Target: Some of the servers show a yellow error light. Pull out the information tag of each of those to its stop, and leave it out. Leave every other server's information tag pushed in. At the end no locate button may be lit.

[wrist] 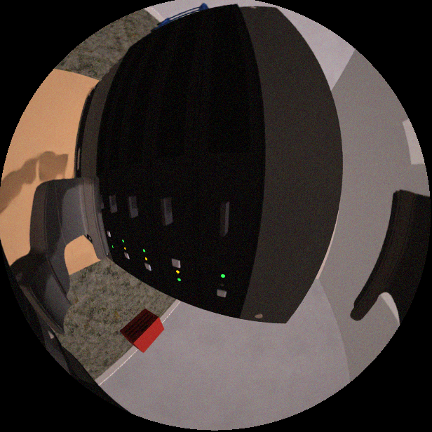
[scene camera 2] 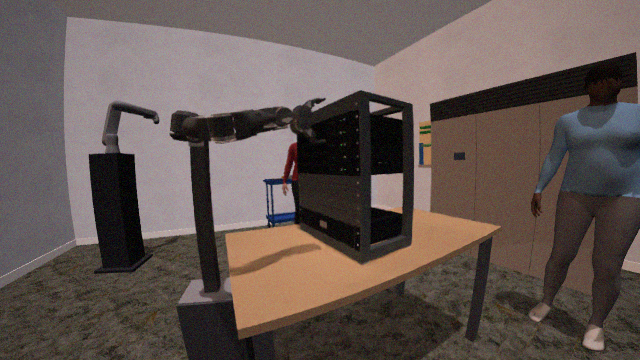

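The black servers (scene camera 2: pixel 327 145) (wrist: pixel 190 100) fill the upper part of a dark rack (scene camera 2: pixel 366 200) (wrist: pixel 300 165). In the wrist view, three servers show a yellow light (wrist: pixel 177 271), another yellow light (wrist: pixel 146 258) and a small yellow light (wrist: pixel 125 248). The rightmost server there shows a green light (wrist: pixel 223 275) and no yellow one. Grey tags (wrist: pixel 224 218) (wrist: pixel 166 211) (wrist: pixel 133 206) (wrist: pixel 113 204) stand in a row; how far each is out I cannot tell. The visible locate buttons (wrist: pixel 221 293) (wrist: pixel 176 262) (wrist: pixel 148 267) look grey and unlit. My gripper (scene camera 2: pixel 320 121) (wrist: pixel 202 242) is open and empty, before the upper servers.
The rack stands on a wooden table (scene camera 2: pixel 280 295) (wrist: pixel 60 110). A person in light blue (scene camera 2: pixel 600 150) stands at the right, and one in red (scene camera 2: pixel 291 162) behind the rack. A blue cart (scene camera 2: pixel 280 217), a red box (wrist: pixel 145 332) and a second arm on a black pedestal (scene camera 2: pixel 117 210) are farther off.
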